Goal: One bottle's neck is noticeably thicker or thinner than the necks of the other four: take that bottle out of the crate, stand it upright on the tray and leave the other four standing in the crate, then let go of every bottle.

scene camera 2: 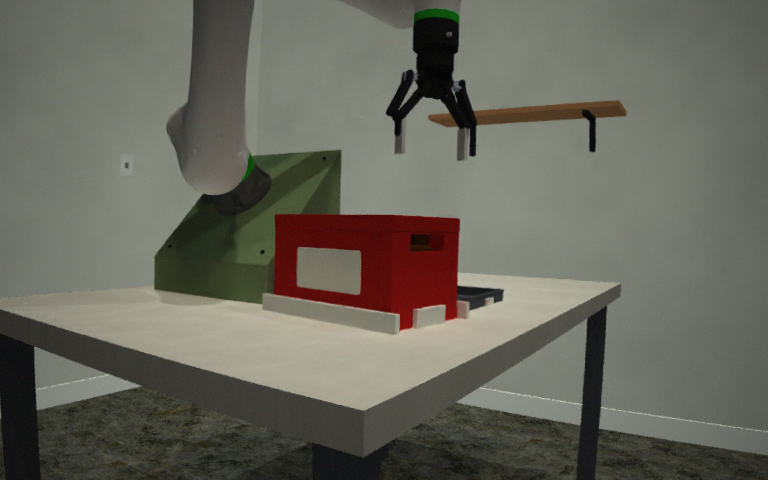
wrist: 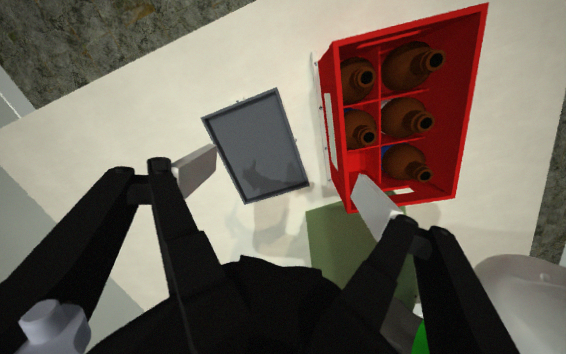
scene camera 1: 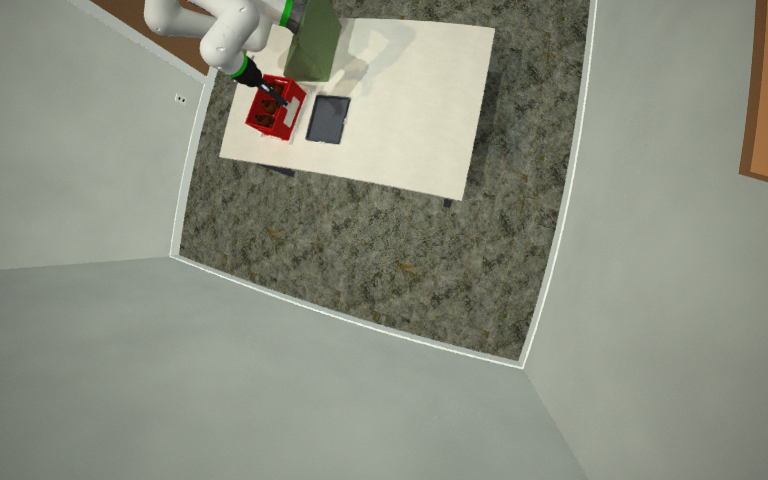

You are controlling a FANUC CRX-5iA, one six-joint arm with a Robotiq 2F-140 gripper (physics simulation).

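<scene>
The red crate (scene camera 1: 282, 129) (scene camera 2: 425, 283) (wrist: 457, 100) stands on the table. In the wrist view it holds several upright brown bottles: upper left (wrist: 354, 90), upper right (wrist: 404, 67), middle left (wrist: 356, 125), middle right (wrist: 400, 116) and lower right (wrist: 400, 161). The lower left compartment is empty. The upper right neck looks widest, but the slanted view makes comparison uncertain. The dark grey tray (scene camera 1: 327, 120) (scene camera 2: 479, 293) (wrist: 255, 135) lies beside the crate, with no bottle on it. My gripper (scene camera 1: 286, 105) (scene camera 2: 431, 155) (wrist: 286, 172) is open and empty, pointing down, well above the crate and tray.
The green mount (scene camera 1: 321, 50) (scene camera 2: 226, 271) (wrist: 330, 235) stands near one end of the crate. Low white strips (scene camera 2: 331, 313) edge the crate's base. The white robot arm (scene camera 1: 229, 36) (scene camera 2: 218, 101) rises beside the mount. A wooden shelf (scene camera 2: 538, 114) is on the wall.
</scene>
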